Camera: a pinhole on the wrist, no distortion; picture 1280 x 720 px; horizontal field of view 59.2 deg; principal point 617.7 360.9 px. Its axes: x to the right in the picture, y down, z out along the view. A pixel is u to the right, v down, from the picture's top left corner.
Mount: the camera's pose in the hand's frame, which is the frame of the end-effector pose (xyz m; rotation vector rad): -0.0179 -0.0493 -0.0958 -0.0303 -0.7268 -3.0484
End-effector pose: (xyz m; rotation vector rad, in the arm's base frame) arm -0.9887 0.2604 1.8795 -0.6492 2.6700 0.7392
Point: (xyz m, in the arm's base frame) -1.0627 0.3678 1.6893
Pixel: 208 564
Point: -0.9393 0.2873 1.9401
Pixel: outside the picture
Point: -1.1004 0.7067 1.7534
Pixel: 614 36
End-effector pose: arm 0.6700 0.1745 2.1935 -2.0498 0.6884 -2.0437
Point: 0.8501 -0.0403 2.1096
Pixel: 558 166
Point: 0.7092 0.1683 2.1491
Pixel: 794 383
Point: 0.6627 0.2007 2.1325
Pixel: 1174 252
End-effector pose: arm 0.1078 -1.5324 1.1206 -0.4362 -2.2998 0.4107
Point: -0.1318 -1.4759 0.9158
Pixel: 438 509
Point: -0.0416 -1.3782 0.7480
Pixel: 735 174
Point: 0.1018 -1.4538 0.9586
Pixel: 827 22
